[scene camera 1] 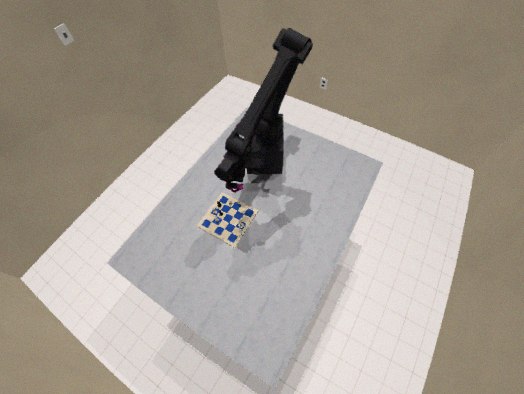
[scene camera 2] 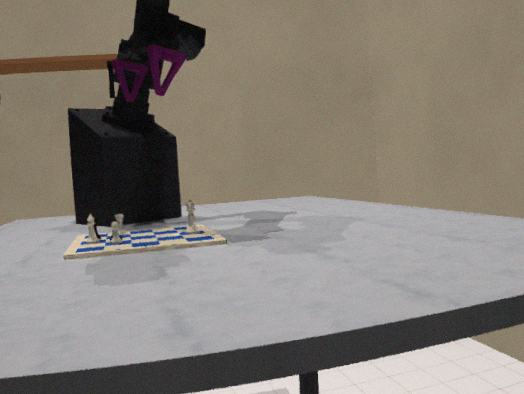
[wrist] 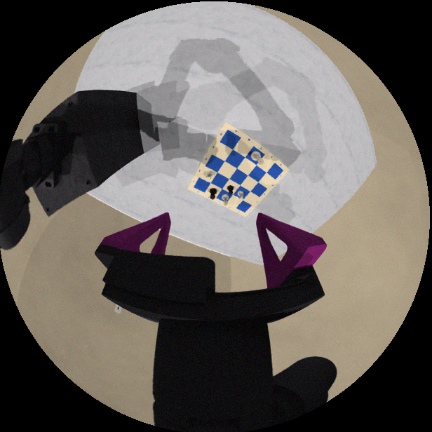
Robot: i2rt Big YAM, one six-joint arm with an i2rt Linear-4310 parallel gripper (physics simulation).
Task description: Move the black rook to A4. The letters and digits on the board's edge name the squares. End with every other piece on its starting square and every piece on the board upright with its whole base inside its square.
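Pixels of known places: gripper, fingertip midpoint: point(scene camera 1: 235, 182) point(scene camera 2: 144, 98); arm's base, origin of the base link: point(scene camera 1: 268, 130) point(scene camera 2: 128, 121).
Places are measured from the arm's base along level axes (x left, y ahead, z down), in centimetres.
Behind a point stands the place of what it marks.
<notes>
The chessboard point(scene camera 1: 228, 218) @(x 4.4, y 41.0, z 22.8 cm) point(scene camera 2: 145, 244) @(x 4.9, y 49.0, z 22.8 cm) point(wrist: 238, 176) has blue and cream squares; its edge marks are too small to read. Two black pieces stand near one edge: one black piece point(scene camera 1: 219, 204) @(x -3.7, y 38.0, z 21.6 cm) point(wrist: 213, 192) nearer the corner, another black piece point(scene camera 1: 220, 213) @(x 0.1, y 41.6, z 21.3 cm) point(wrist: 230, 189) beside it. I cannot tell which is the rook. Several white pieces stand upright, including a tall one point(scene camera 2: 191, 217) @(x 11.8, y 40.8, z 20.3 cm) point(wrist: 256, 156) apart from the rest, and a bishop-like one point(scene camera 2: 91, 230) @(x -3.4, y 42.5, z 20.9 cm) that partly hides a black piece in scene camera 2. My gripper point(scene camera 1: 237, 188) @(x 5.5, y 32.8, z 0.2 cm) point(scene camera 2: 146, 97) @(x 5.5, y 32.8, z 0.2 cm) point(wrist: 213, 217) is open and empty, high above the table, off the board's edge.
The black robot base point(scene camera 1: 267, 150) @(x 4.6, y 7.5, z 4.5 cm) point(scene camera 2: 125, 175) @(x -0.5, y 11.4, z 12.9 cm) point(wrist: 112, 130) stands on the grey table point(scene camera 1: 200, 285) @(x 14.7, y 73.4, z 23.4 cm) point(scene camera 2: 325, 280) @(x 21.4, y 77.0, z 23.4 cm) point(wrist: 295, 75), behind the board in scene camera 2. The arm's shadows fall on the table around the board. The white pieces near the black ones stand close together.
</notes>
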